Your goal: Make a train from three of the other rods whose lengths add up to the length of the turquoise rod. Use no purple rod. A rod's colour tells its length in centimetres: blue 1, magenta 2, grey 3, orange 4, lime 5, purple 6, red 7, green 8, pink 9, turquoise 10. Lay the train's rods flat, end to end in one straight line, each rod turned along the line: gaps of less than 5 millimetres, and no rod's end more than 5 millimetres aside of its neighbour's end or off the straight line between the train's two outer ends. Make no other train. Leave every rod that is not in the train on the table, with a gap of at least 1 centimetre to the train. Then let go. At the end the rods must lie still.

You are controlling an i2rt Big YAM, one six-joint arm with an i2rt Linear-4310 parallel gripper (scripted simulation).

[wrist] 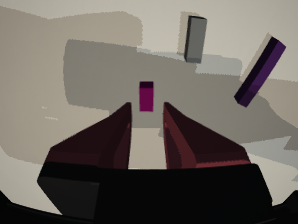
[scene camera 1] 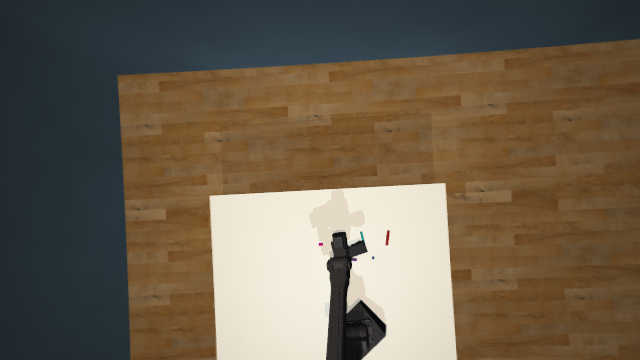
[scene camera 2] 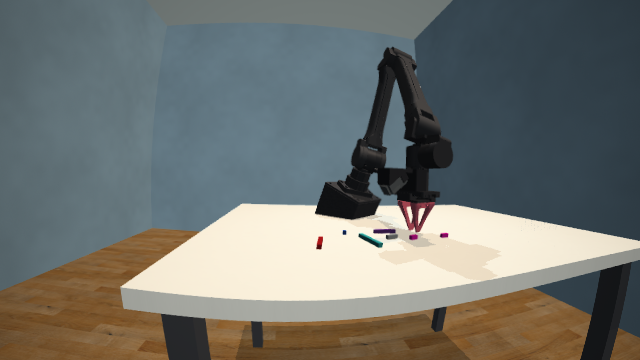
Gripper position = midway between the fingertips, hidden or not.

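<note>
Scene camera 2 shows the gripper (scene camera 2: 414, 231). The wrist view shows the gripper (wrist: 147, 110) again, together with a grey rod (wrist: 196, 29).
</note>
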